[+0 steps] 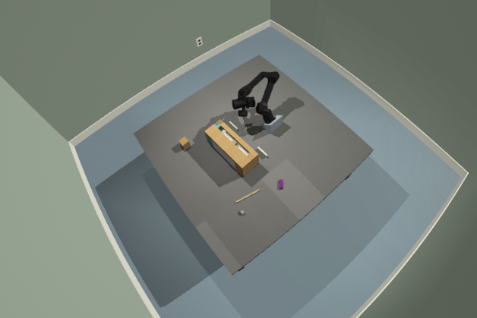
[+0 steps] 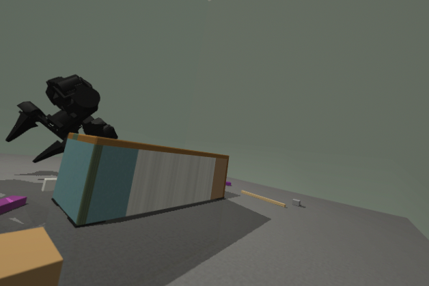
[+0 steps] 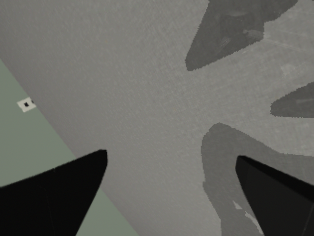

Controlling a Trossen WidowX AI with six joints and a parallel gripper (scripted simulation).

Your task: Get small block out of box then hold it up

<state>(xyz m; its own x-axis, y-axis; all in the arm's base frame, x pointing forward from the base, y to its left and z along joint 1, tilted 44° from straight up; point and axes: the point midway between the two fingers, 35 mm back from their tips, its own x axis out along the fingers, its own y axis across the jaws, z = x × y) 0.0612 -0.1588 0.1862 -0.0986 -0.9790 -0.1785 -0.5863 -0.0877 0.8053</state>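
My gripper tip is now 240 mm short of the box and 230 mm to the right of it. Also, from my gripper tip: purple block 630 mm to the left, 220 mm ahead, 60 mm below; magenta piece 230 mm ahead, 60 mm below, 30 mm to the right; tan block 250 mm ahead, 230 mm to the left, 20 mm above.
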